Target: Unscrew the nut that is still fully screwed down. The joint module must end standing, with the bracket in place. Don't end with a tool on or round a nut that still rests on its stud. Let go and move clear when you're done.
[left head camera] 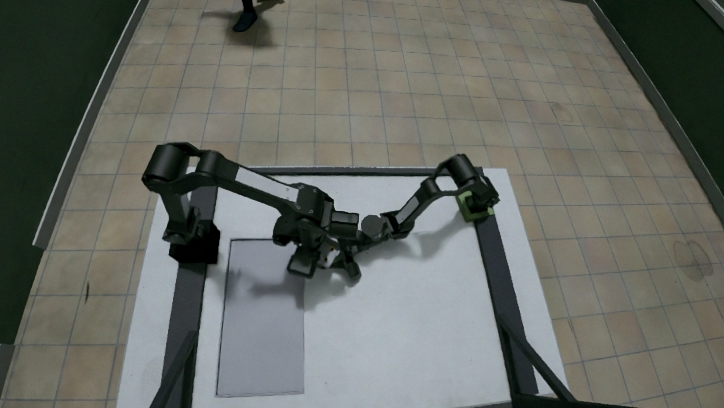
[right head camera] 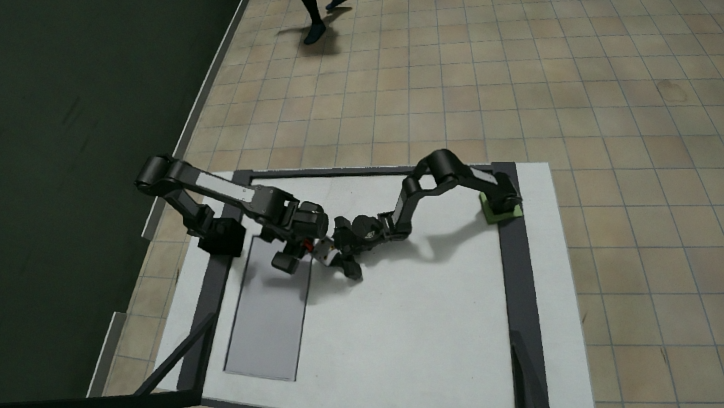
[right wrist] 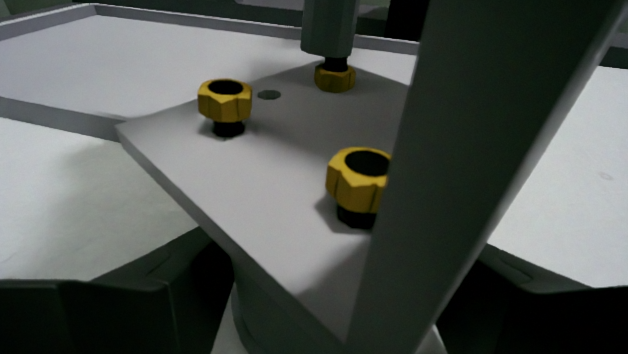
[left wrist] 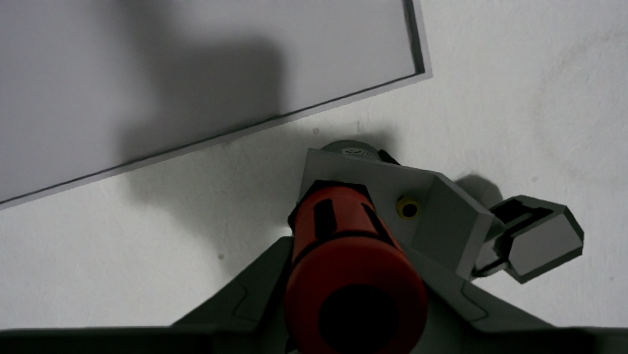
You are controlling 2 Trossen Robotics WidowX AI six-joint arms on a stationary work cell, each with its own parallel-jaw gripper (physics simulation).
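A grey bracket (left head camera: pixel 330 254) (right head camera: pixel 322 249) (left wrist: pixel 370 167) (right wrist: pixel 280 170) sits on the upright joint module (left wrist: pixel 353 147) (right wrist: pixel 265 310). My left gripper (right head camera: pixel 306 247) (left wrist: pixel 336 249) is shut on a red-handled nut driver (left wrist: pixel 356 272) (right wrist: pixel 329 27). In the right wrist view, the driver's socket hangs just above a yellow nut (right wrist: pixel 335 79) low on the plate, with its black stud reaching up to the socket. Two other yellow nuts, the left one (right wrist: pixel 225 101) and the front one (right wrist: pixel 356 181), stand raised on their studs. My right gripper (right head camera: pixel 338 251) (right wrist: pixel 324 222) is shut on the joint module below the bracket plate.
A shallow grey tray (left head camera: pixel 260 393) (right head camera: pixel 259 375) (left wrist: pixel 350 98) (right wrist: pixel 60 125) lies beside the module on the white table (left head camera: pixel 405 349) (right head camera: pixel 395 334). The bracket's upright wall (right wrist: pixel 440 150) hides part of the front nut. Both arms meet closely over the module. Dark frame beams run along the table's sides.
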